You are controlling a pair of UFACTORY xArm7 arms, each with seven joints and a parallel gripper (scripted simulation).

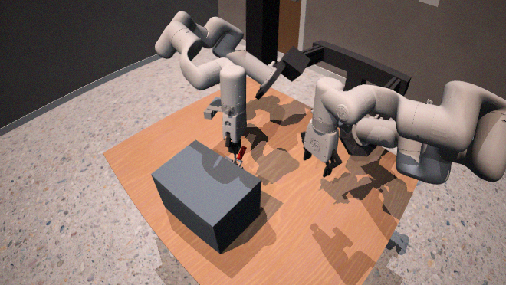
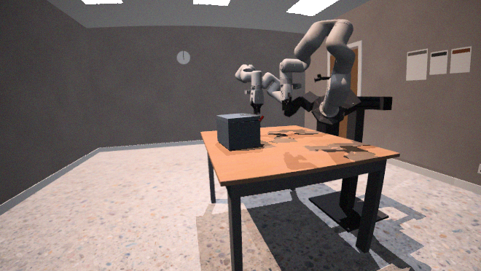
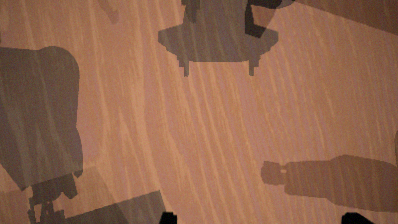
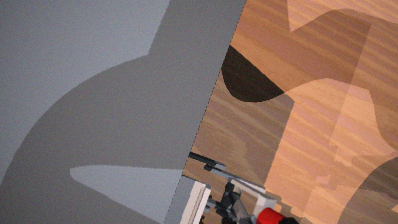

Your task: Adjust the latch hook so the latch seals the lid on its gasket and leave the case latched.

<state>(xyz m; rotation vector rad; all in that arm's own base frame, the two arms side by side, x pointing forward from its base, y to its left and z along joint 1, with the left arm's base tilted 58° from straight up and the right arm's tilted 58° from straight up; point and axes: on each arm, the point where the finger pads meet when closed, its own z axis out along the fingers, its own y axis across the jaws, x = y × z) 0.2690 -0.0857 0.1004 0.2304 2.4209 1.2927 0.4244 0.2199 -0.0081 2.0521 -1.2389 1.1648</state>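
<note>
Now: right hand 12 cm above the cross barrel.
</note>
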